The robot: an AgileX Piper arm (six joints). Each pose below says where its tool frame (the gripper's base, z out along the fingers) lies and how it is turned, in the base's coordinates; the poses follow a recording.
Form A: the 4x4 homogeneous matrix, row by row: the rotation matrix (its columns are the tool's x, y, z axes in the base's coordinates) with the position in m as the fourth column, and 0 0 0 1 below. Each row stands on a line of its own.
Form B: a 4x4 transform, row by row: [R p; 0 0 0 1], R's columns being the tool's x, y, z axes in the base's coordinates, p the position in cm. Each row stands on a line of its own. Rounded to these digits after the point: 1 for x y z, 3 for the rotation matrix.
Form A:
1:
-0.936 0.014 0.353 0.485
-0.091 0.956 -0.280 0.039
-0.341 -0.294 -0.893 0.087
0 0 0 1
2:
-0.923 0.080 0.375 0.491
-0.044 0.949 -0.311 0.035
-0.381 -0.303 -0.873 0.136
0 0 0 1
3:
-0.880 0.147 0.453 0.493
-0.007 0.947 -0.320 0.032
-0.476 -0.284 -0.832 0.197
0 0 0 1
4:
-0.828 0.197 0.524 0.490
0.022 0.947 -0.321 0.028
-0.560 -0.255 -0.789 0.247
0 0 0 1
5:
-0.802 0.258 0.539 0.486
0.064 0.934 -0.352 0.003
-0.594 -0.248 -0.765 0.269
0 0 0 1
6:
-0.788 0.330 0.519 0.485
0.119 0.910 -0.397 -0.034
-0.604 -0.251 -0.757 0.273
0 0 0 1
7:
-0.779 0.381 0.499 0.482
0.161 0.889 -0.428 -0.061
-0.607 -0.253 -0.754 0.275
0 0 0 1
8:
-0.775 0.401 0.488 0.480
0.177 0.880 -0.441 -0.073
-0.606 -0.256 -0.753 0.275
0 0 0 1
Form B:
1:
-0.936 0.014 0.353 48.5
-0.091 0.956 -0.280 3.9
-0.341 -0.294 -0.893 8.7
0 0 0 1

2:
-0.923 0.080 0.375 49.1
-0.044 0.949 -0.311 3.5
-0.381 -0.303 -0.873 13.6
0 0 0 1

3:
-0.880 0.147 0.453 49.3
-0.007 0.947 -0.320 3.2
-0.476 -0.284 -0.832 19.7
0 0 0 1

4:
-0.828 0.197 0.524 49.0
0.022 0.947 -0.321 2.8
-0.560 -0.255 -0.789 24.7
0 0 0 1

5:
-0.802 0.258 0.539 48.6
0.064 0.934 -0.352 0.3
-0.594 -0.248 -0.765 26.9
0 0 0 1

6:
-0.788 0.330 0.519 48.5
0.119 0.910 -0.397 -3.4
-0.604 -0.251 -0.757 27.3
0 0 0 1

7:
-0.779 0.381 0.499 48.2
0.161 0.889 -0.428 -6.1
-0.607 -0.253 -0.754 27.5
0 0 0 1

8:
-0.775 0.401 0.488 48.0
0.177 0.880 -0.441 -7.3
-0.606 -0.256 -0.753 27.5
0 0 0 1

